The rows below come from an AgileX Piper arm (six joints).
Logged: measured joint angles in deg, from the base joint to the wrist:
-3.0 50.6 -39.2 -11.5 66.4 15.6
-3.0 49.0 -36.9 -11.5 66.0 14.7
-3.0 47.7 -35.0 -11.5 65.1 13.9
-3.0 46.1 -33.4 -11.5 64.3 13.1
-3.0 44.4 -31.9 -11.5 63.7 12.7
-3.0 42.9 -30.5 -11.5 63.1 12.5
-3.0 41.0 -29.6 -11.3 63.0 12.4
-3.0 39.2 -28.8 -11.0 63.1 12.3
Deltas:
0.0 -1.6 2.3 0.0 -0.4 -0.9
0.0 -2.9 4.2 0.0 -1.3 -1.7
0.0 -4.5 5.8 0.0 -2.1 -2.5
0.0 -6.2 7.3 0.0 -2.7 -2.9
0.0 -7.7 8.7 0.0 -3.3 -3.1
0.0 -9.6 9.6 0.2 -3.4 -3.2
0.0 -11.4 10.4 0.5 -3.3 -3.3

